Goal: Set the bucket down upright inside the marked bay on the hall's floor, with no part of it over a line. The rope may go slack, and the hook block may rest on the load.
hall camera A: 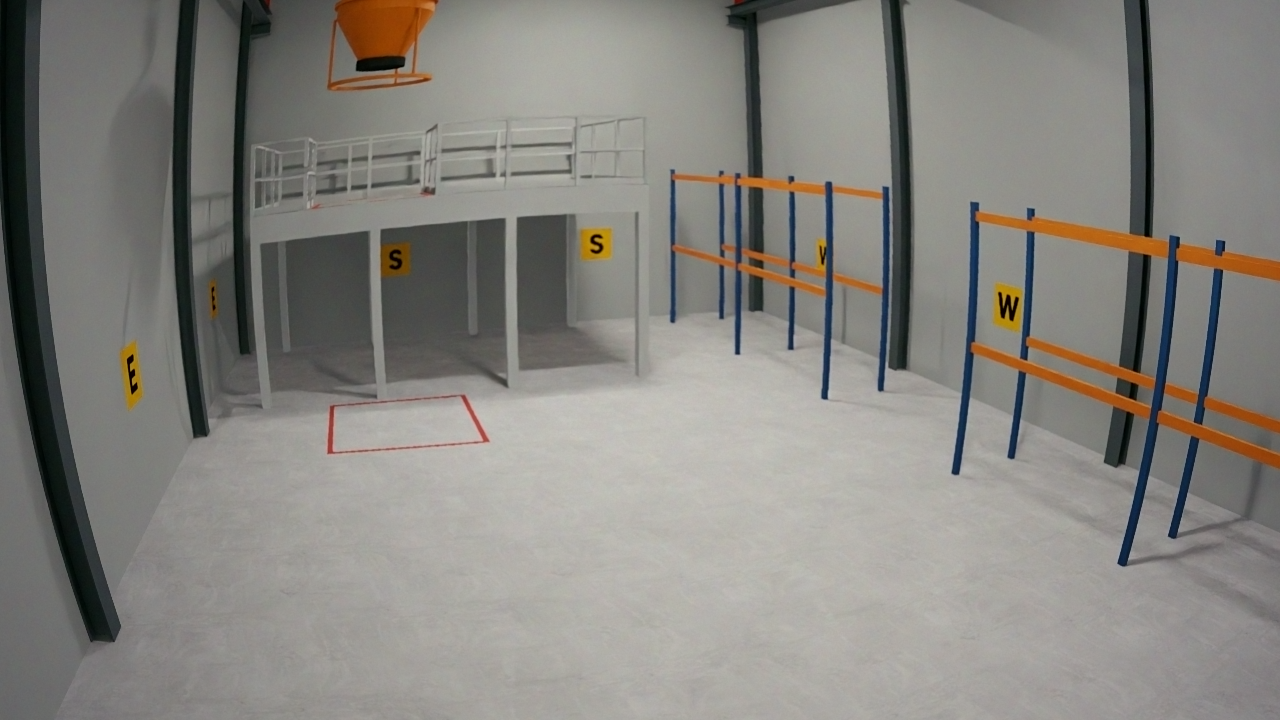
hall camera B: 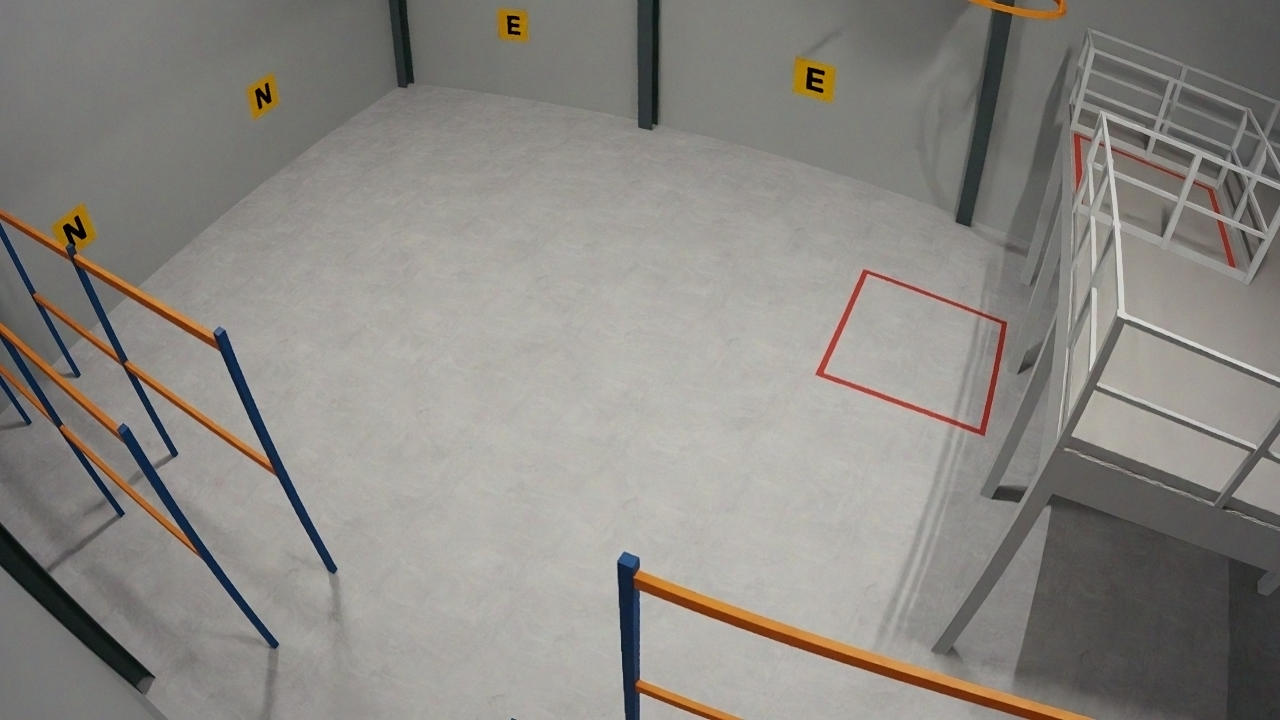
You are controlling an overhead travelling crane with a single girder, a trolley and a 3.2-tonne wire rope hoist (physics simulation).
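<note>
The orange bucket (hall camera A: 383,31) hangs upright in the air at the top of the hall camera A view, its upper rim cut off by the frame edge. Its round foot ring shows below a black outlet. In the hall camera B view, part of the bucket's foot ring (hall camera B: 1038,14) shows at the top edge, right of centre. The hook and rope are out of view. The marked bay (hall camera A: 330,429) (hall camera B: 841,322) is a red outline on the floor in front of the platform; the bucket is high above floor level, apart from it.
A grey railed platform (hall camera A: 572,198) (hall camera B: 1154,512) stands on posts beside the bay, with another red outline (hall camera B: 1076,161) on its deck. The bucket is above railing height in hall camera A. Blue and orange racks (hall camera A: 827,340) (hall camera A: 961,402) (hall camera B: 253,402) (hall camera B: 629,644) stand farther off.
</note>
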